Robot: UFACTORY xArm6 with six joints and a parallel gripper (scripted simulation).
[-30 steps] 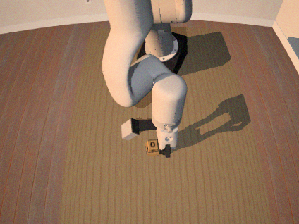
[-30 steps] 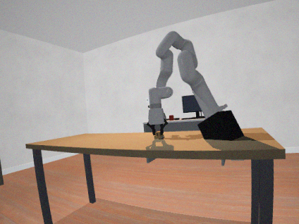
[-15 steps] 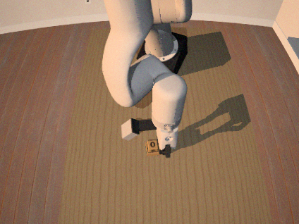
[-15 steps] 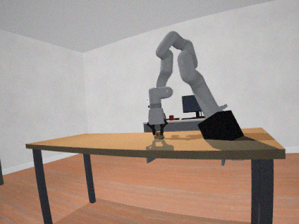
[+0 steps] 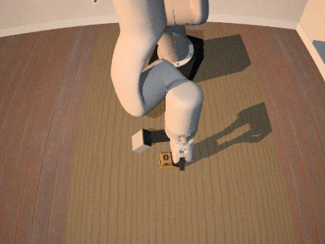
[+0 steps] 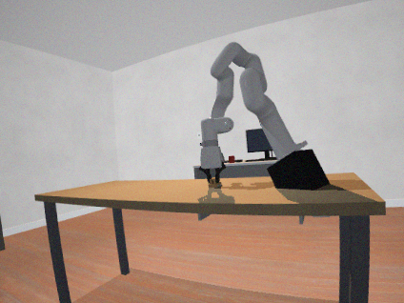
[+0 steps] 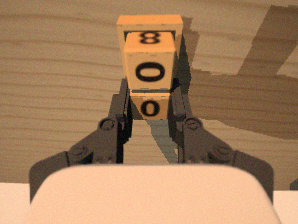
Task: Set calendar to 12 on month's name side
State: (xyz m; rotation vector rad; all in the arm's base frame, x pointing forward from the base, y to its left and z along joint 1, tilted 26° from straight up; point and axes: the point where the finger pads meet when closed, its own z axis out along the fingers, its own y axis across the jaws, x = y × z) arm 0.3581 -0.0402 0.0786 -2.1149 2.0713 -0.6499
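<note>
My gripper is now 10 mm above the number cube. Also, from my hand: tray: 20 mm to the right, 30 mm below.
</note>
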